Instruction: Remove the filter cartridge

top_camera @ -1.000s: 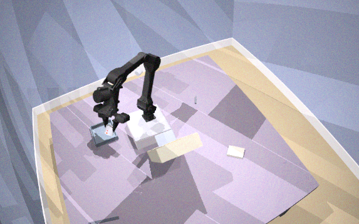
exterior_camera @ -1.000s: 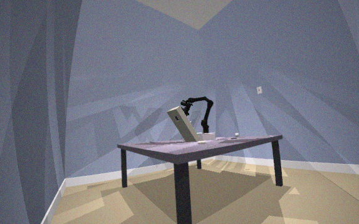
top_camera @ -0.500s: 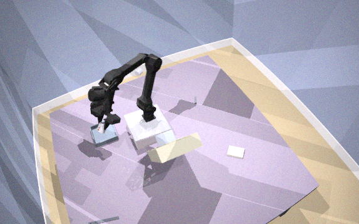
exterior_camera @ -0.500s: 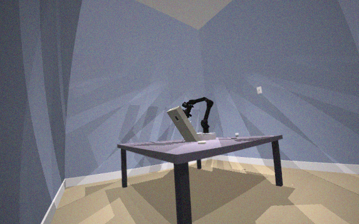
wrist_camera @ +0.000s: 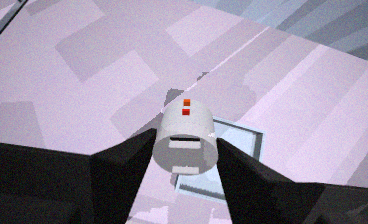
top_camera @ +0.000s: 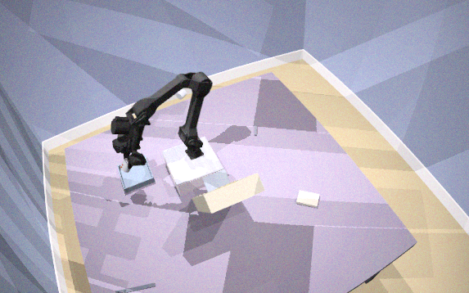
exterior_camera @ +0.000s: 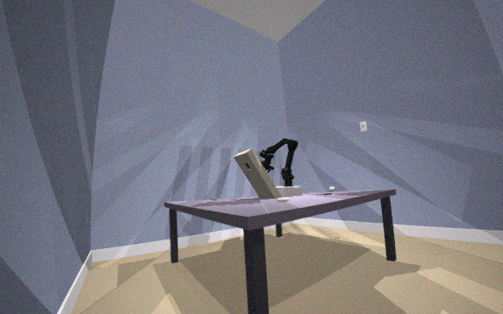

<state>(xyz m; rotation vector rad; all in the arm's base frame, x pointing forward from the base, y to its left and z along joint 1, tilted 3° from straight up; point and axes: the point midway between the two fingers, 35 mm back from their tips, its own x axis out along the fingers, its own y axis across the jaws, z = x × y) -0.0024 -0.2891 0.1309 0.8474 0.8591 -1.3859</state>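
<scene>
Now: gripper tip 10 cm past the shallow blue-grey tray, 2 cm to the right of it and 19 cm above it. The rest, counted from my gripper tip: thin grey peg: 1 cm behind, 63 cm to the left, 19 cm below; small cream block: 44 cm ahead, 59 cm to the left, 19 cm below; white round filter cartridge: right at my gripper tip.
</scene>
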